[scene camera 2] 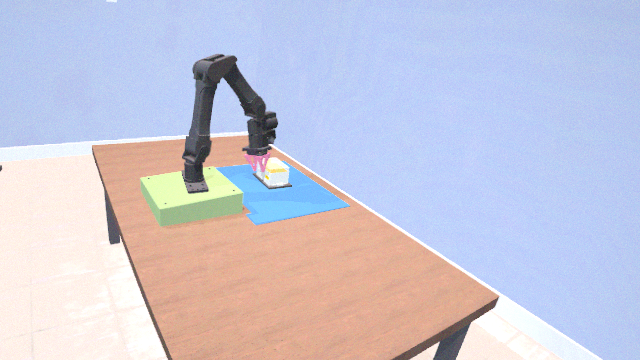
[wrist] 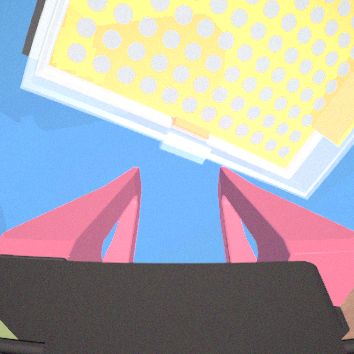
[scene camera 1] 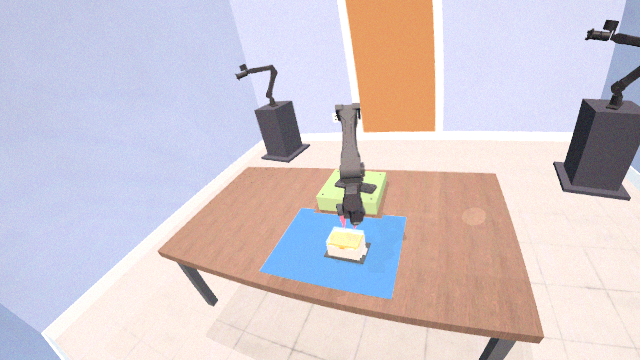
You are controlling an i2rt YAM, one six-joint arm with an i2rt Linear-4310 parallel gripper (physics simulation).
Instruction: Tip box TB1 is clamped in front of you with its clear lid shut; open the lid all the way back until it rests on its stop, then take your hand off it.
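Places are measured from the arm's base along level axes (x ahead, y left, z up), in metres.
Pixels of known places: gripper, fingertip midpoint: (scene camera 2: 259,171) (wrist: 179,177) (scene camera 1: 348,228); arm's base at its link origin: (scene camera 2: 194,181).
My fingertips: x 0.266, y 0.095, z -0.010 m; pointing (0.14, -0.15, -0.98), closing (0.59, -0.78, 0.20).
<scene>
Ahead of a thing's pixels: the offset from my fingertips to its middle. "spot": to the spot under its first point. Level surfaces: height alone.
The tip box @(dx +0.064, dy +0.020, dz -0.013 m) (scene camera 1: 346,249) (scene camera 2: 279,179) (wrist: 175,120) is white with a yellow perforated rack inside and stands in a dark base on the blue mat. Its clear lid is shut. A small clear tab @(spot: dx +0.022, dy +0.020, dz +0.026 m) (wrist: 185,148) sticks out from the middle of the lid's near edge in the wrist view. My gripper (scene camera 1: 349,227) (scene camera 2: 257,170) (wrist: 179,177) has pink fingers pointing down, partly open with nothing between them. The fingertips are beside the tab edge of the box. In the wrist view the tab shows just beyond the gap between the fingertips. Contact with the lid cannot be told.
The blue mat @(dz -0.051 m) (scene camera 1: 295,250) (scene camera 2: 310,200) lies on the wooden table @(dz -0.055 m) (scene camera 1: 440,280) (scene camera 2: 300,280). The arm's green base block (scene camera 1: 332,202) (scene camera 2: 200,212) stands beside the mat. Two other arms on dark pedestals (scene camera 1: 280,131) (scene camera 1: 597,147) stand on the floor beyond the table.
</scene>
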